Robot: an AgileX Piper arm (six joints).
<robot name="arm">
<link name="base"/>
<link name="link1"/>
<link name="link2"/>
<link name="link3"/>
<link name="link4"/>
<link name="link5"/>
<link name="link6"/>
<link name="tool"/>
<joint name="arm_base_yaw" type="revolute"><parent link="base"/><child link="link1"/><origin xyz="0 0 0.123" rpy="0 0 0"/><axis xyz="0 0 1"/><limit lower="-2.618" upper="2.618"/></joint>
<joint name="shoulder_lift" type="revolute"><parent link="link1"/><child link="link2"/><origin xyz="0 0 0" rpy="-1.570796 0 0"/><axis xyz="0 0 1"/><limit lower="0" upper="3.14"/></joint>
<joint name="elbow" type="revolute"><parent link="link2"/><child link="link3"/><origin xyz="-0.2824 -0.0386 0" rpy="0 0 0"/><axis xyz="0 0 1"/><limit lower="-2.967" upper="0"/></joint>
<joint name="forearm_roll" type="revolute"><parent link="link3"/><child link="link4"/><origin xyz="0.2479 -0.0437 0" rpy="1.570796 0 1.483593"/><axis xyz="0 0 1"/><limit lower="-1.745" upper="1.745"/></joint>
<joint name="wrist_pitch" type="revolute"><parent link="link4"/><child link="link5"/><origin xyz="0 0 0" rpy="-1.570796 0 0"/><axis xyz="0 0 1"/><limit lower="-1.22" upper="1.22"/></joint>
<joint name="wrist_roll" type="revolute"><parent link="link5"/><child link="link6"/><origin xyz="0 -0.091 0" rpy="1.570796 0 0"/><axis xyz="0 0 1"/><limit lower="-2.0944" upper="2.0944"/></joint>
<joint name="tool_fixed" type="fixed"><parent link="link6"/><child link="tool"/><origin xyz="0 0 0" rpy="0 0 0"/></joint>
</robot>
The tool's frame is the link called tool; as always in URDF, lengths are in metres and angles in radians.
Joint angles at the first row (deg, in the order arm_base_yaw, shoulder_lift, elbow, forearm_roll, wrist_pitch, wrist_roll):
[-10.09, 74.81, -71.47, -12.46, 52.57, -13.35]
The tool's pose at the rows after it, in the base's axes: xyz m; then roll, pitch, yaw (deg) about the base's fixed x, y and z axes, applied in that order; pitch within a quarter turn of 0, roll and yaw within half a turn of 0:
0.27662, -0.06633, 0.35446, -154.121, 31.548, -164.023
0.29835, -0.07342, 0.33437, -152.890, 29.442, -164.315
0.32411, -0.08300, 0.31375, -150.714, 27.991, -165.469
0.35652, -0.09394, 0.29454, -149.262, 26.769, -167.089
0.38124, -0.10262, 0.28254, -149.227, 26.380, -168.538
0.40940, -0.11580, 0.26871, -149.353, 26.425, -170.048
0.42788, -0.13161, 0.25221, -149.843, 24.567, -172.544
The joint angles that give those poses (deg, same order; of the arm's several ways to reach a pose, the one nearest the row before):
[-10.09, 77.57, -71.47, -13.79, 51.01, -13.62]
[-10.09, 82.42, -71.71, -17.17, 48.22, -11.21]
[-10.09, 88.36, -73.23, -22.66, 45.37, -6.14]
[-10.27, 95.95, -77.84, -27.08, 44.23, -1.63]
[-10.71, 101.74, -82.82, -28.18, 44.29, 0.00]
[-11.72, 108.52, -89.45, -28.39, 44.35, 0.60]
[-13.08, 114.32, -95.02, -28.45, 46.27, 0.67]

